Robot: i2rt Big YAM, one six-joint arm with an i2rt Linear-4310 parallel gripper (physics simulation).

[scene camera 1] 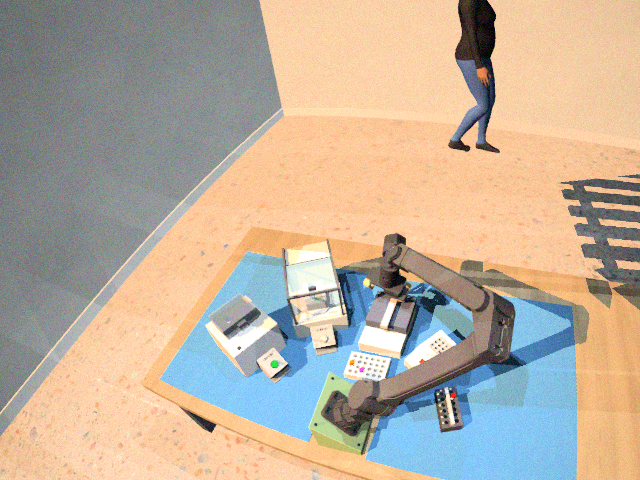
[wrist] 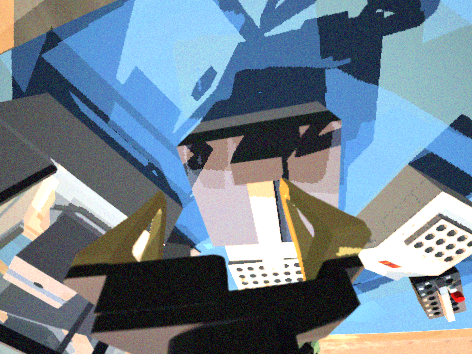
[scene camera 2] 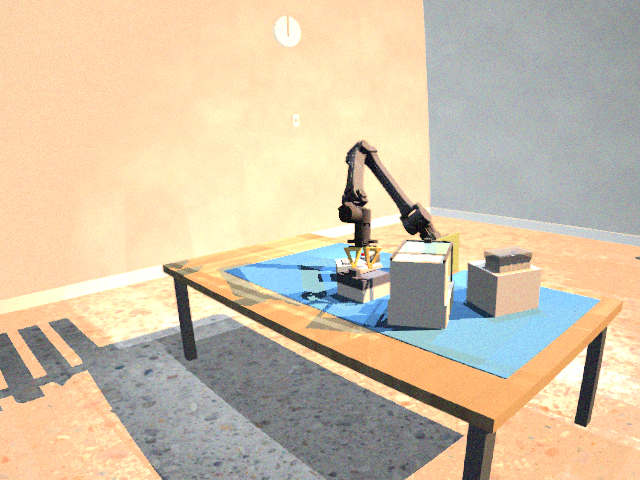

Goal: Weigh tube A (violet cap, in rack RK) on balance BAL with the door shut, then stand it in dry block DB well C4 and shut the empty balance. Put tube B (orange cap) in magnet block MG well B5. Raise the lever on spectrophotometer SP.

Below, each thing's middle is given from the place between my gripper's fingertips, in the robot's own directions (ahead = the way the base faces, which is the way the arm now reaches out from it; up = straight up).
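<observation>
The grey box instrument [scene camera 2: 505, 282] is 390 mm to the left of my hand, 290 mm behind it and 20 mm below it. There's also the glass-box balance [scene camera 2: 421, 288], 240 mm to the left of my hand and 50 mm behind it. And I see the SP instrument [scene camera 1: 388, 322], which is 30 mm to the right of my hand, 70 mm behind it and 60 mm below it. Going by their middles, of the things named here the SP instrument is the nearest to my hand, and the grey box instrument is the farthest from my hand.
</observation>
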